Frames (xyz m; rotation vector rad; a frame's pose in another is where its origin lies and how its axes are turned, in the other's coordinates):
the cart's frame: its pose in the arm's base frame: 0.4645 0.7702 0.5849 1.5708 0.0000 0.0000
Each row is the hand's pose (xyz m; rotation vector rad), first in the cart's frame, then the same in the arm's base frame.
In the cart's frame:
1: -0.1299 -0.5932 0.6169 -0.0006 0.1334 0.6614
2: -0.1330 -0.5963 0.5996 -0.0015 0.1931 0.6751
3: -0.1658 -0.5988 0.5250 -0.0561 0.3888 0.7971
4: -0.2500 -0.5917 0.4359 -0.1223 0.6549 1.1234
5: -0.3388 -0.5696 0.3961 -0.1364 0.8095 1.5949
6: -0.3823 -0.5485 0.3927 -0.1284 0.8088 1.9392
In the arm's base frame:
1: 0.3346 0.1533 -0.0083 1.5049 -0.4132 0.6220
2: 0.3315 0.1706 -0.0114 1.4986 -0.3771 0.6792
3: 0.2987 0.2452 -0.0139 1.4026 -0.3163 0.9187
4: 0.2145 0.3343 -0.0068 1.2078 -0.3570 1.3551
5: 0.1257 0.3741 0.0153 0.9727 -0.5894 1.8043
6: 0.0822 0.3775 0.0364 0.7959 -0.8392 2.0401

